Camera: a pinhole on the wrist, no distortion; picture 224 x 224 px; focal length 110.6 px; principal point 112.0 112.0 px. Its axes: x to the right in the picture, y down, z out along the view. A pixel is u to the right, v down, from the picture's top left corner.
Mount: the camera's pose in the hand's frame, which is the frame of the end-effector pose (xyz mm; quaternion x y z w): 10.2 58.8 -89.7 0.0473 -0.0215 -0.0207 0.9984
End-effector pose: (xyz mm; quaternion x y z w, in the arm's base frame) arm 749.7 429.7 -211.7 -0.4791 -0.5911 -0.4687 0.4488
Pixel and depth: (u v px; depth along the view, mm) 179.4 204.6 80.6
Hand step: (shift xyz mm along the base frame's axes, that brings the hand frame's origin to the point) 106.8 19.2 71.7
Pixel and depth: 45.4 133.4 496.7
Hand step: 129.0 362.4 -349.0
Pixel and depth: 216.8 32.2 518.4
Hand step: -475.4 432.3 340.9
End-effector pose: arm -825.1 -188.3 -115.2 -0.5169 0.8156 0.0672 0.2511
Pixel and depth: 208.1 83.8 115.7
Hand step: -38.8 -68.0 -75.1
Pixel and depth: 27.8 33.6 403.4
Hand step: 422.3 249.8 -41.4
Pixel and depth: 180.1 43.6 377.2
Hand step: 211.2 -173.9 -306.5
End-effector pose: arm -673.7 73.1 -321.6 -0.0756 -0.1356 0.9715 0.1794
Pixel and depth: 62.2 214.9 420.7
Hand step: -38.3 -526.8 237.8
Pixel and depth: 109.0 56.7 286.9
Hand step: 15.6 50.4 206.6
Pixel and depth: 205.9 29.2 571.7
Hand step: -362.7 455.5 519.8
